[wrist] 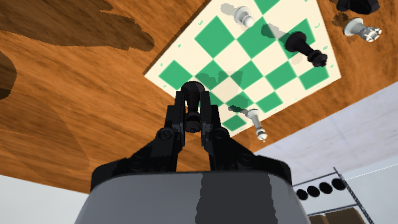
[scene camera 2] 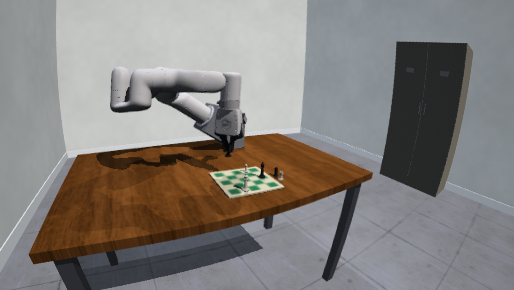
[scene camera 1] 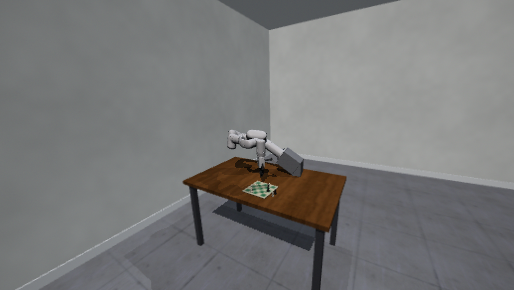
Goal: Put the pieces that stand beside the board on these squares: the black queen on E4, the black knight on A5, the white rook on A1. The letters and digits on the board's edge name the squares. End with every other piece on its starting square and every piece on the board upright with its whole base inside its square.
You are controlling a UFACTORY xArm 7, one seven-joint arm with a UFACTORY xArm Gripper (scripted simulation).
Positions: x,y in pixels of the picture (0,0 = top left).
Scene:
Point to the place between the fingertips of my gripper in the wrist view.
At 192,103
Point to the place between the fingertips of my gripper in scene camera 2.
228,151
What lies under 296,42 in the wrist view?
A black queen.

